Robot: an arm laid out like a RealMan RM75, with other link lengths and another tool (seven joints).
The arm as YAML. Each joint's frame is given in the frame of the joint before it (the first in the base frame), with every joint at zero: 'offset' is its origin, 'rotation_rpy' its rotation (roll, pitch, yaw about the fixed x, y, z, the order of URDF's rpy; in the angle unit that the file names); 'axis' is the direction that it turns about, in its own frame. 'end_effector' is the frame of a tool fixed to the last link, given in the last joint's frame.
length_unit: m
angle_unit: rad
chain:
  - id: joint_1
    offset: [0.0, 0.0, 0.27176]
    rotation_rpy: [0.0, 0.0, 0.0]
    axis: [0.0, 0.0, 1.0]
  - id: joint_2
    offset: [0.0, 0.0, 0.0]
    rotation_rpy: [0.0, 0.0, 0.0]
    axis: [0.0, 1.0, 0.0]
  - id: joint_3
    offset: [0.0, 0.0, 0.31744]
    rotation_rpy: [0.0, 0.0, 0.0]
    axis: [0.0, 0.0, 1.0]
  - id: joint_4
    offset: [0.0, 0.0, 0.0]
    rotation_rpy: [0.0, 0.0, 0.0]
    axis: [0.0, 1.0, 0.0]
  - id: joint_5
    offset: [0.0, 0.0, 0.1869]
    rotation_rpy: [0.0, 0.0, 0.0]
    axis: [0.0, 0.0, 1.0]
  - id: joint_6
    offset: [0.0, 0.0, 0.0]
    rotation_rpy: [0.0, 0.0, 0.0]
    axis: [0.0, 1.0, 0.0]
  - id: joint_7
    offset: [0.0, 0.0, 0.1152]
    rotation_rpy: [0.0, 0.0, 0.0]
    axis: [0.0, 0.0, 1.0]
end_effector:
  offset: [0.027, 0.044, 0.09]
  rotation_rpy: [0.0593, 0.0, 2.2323]
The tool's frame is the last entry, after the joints.
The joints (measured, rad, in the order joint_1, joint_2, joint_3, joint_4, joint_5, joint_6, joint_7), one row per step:
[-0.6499 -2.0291 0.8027 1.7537 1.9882 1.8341 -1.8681]
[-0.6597 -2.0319 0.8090 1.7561 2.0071 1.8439 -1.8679]
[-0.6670 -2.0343 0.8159 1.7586 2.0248 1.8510 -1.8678]
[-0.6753 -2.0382 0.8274 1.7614 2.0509 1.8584 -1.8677]
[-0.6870 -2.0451 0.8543 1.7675 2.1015 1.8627 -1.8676]
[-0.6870 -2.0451 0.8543 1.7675 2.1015 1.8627 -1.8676]
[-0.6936 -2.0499 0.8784 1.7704 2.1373 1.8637 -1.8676]
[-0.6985 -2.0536 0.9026 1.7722 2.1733 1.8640 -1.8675]
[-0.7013 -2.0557 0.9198 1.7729 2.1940 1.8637 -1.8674]
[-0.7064 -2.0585 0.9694 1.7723 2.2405 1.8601 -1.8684]
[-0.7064 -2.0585 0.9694 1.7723 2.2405 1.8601 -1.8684]
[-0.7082 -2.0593 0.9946 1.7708 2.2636 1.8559 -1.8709]
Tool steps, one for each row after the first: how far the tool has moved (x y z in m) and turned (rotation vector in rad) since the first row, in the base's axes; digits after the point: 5 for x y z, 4 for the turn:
[0.00034 0.00022 -0.00308 -0.0071 0.0190 -0.0015]
[0.00022 0.00051 -0.00586 -0.0121 0.0365 -0.0015]
[-0.00047 0.00105 -0.01004 -0.0183 0.0611 0.0010]
[-0.00232 0.00294 -0.01776 -0.0227 0.1074 0.0073]
[-0.00232 0.00294 -0.01776 -0.0227 0.1074 0.0073]
[-0.00404 0.00390 -0.02381 -0.0274 0.1419 0.0113]
[-0.00665 0.00495 -0.02938 -0.0309 0.1769 0.0171]
[-0.00810 0.00525 -0.03302 -0.0344 0.1988 0.0187]
[-0.01189 0.00532 -0.04220 -0.0458 0.2539 0.0190]
[-0.01189 0.00532 -0.04220 -0.0458 0.2539 0.0190]
[-0.01399 0.00573 -0.04650 -0.0497 0.2801 0.0214]

